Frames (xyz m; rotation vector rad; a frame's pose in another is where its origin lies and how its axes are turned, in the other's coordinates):
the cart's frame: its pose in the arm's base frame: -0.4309 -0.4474 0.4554 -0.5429 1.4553 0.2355
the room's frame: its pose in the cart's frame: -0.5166 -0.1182 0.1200 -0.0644 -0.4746 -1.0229
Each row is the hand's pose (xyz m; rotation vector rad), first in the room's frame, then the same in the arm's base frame.
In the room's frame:
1: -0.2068 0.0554 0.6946 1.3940 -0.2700 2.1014
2: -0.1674 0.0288 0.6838 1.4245 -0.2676 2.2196
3: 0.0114 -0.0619 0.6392 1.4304 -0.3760 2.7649
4: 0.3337 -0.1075 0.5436 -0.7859 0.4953 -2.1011
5: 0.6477 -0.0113 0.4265 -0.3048 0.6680 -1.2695
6: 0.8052 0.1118 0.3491 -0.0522 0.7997 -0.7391
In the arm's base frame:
1: -0.0672 0.2399 1.2005 1.0241 0.7198 1.0797
2: -0.0428 0.1994 1.2121 1.1162 0.7311 1.1567
3: 0.0709 0.0303 1.2382 1.4401 0.7110 1.5790
4: 0.2661 -0.2392 1.1721 1.9961 0.3453 2.2901
5: 0.4410 -0.4640 0.9710 -1.5742 0.4336 -1.8607
6: 0.5170 -0.5610 0.7956 -1.1967 0.8583 -1.5056

